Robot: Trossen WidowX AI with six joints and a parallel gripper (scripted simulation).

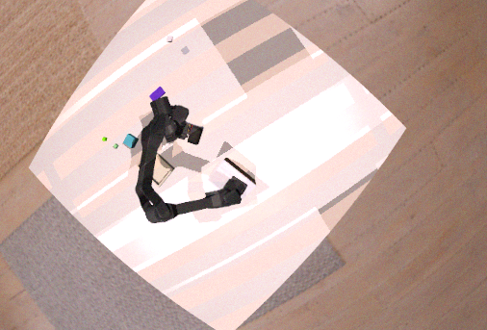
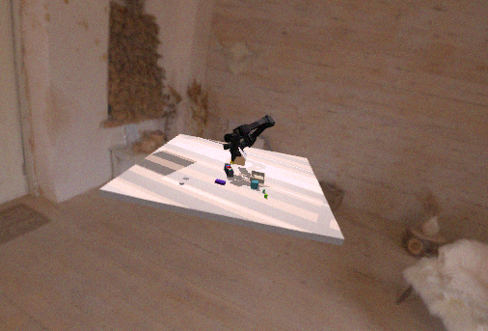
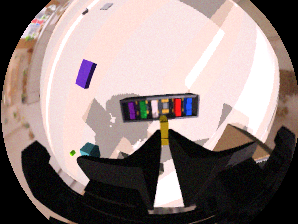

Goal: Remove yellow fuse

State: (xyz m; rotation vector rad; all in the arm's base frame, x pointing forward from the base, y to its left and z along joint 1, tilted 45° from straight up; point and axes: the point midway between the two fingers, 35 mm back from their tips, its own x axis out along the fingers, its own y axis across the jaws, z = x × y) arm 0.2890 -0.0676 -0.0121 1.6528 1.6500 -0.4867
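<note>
Now: the beige tray 30 mm ahead of my gripper tip, 200 mm to the left of it and 90 mm below it. Also, from my gripper tip: purple block: 190 mm ahead, 60 mm to the right, 90 mm below; teal cube: 180 mm ahead, 160 mm to the left, 70 mm below.
</note>
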